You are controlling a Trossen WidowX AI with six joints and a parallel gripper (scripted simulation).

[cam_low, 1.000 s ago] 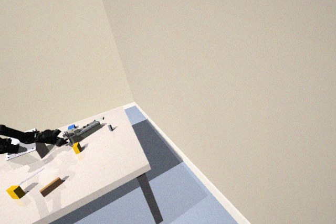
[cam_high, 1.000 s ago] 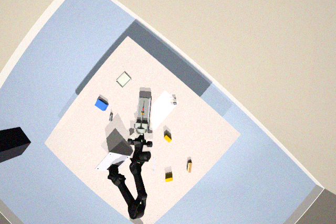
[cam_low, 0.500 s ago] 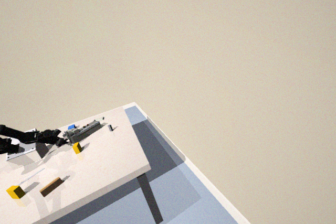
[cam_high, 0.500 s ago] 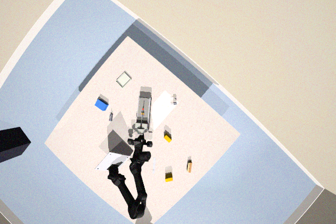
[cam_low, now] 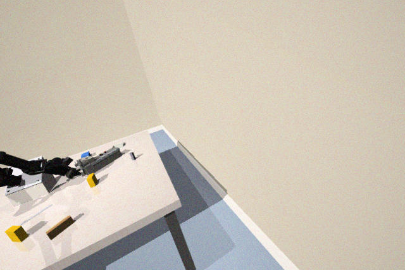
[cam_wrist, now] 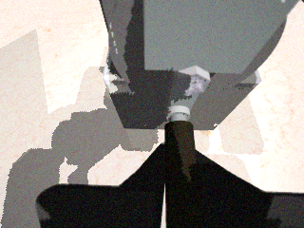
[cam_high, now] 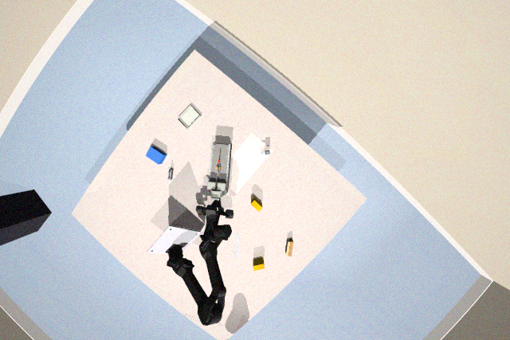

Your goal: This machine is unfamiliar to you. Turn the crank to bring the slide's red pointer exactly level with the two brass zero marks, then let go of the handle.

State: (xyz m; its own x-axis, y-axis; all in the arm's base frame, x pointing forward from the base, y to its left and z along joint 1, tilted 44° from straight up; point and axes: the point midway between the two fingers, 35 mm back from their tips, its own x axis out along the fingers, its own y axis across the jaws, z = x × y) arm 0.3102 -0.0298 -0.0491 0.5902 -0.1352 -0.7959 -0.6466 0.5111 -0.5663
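Now: the dark brown crank handle 10 mm behind my gripper tip, 10 mm to the right of it and 30 mm above it. Also, from my gripper tip: blue block (100 mm behind, 410 mm to the left, 10 mm below); crank (40 mm above); red pointer (150 mm ahead, 130 mm to the left, 50 mm above).
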